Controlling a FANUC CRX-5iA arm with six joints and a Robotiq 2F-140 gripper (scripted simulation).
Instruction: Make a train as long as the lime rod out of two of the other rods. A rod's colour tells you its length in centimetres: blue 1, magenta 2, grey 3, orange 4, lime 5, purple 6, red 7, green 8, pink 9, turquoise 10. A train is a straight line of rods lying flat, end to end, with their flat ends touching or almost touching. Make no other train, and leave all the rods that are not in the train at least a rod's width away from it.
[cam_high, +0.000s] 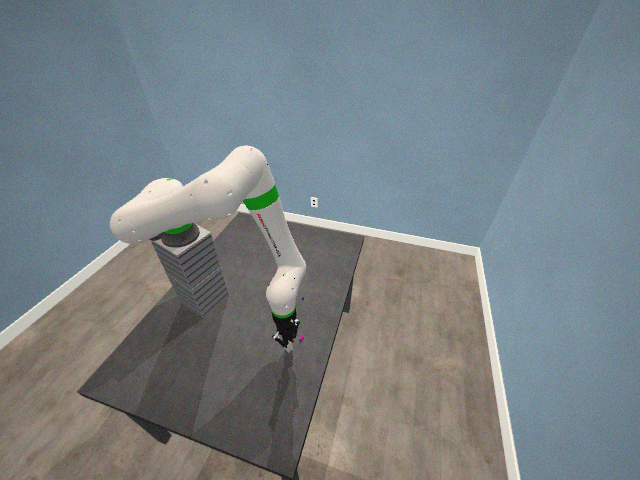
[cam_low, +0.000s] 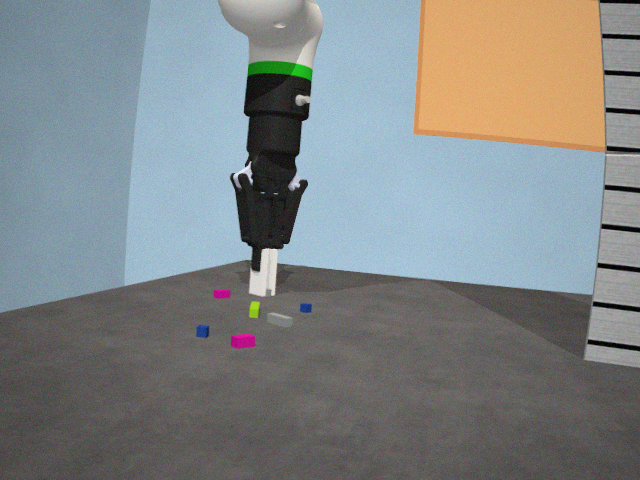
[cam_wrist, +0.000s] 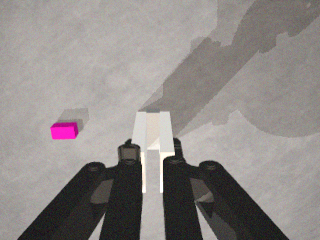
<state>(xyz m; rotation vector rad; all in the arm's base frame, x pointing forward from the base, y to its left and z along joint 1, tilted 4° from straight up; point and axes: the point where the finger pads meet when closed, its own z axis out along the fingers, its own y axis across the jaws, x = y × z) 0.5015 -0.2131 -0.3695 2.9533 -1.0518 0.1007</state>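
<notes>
The lime rod is 2 cm behind my hand, 14 cm to the left of it and 3 cm below it.
</notes>
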